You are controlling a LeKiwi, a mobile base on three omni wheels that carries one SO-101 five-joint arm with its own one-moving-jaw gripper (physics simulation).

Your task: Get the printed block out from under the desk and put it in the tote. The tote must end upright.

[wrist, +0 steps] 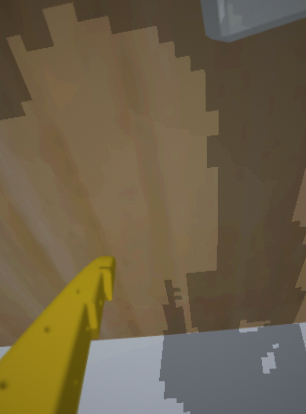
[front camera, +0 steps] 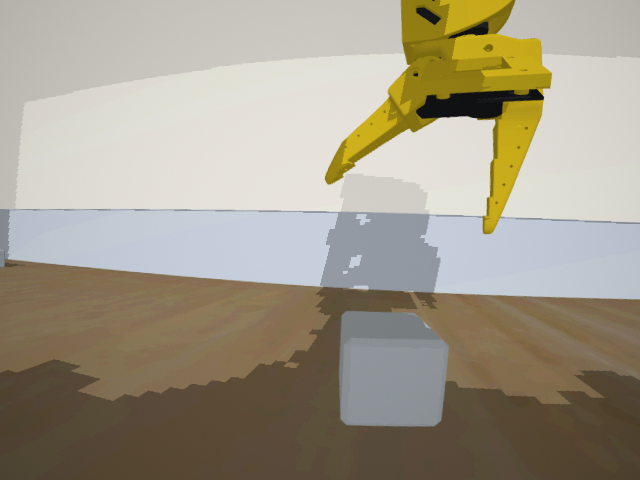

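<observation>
A grey printed block sits flat on the wooden floor, low and right of centre in the front view; part of it shows at the top right edge of the wrist view. My gripper is wide open and empty. It hangs in the air above and beyond the block, with its jaws apart and touching nothing. In the wrist view one notched jaw shows at the lower left, and the moving jaw is out of the picture. The tote and the desk cannot be made out in either view.
A pale wall with a bluish lower band stands behind the block, across the wooden floor. A small pale object shows at the far left edge of the front view. Dark shadows lie on the floor around the block.
</observation>
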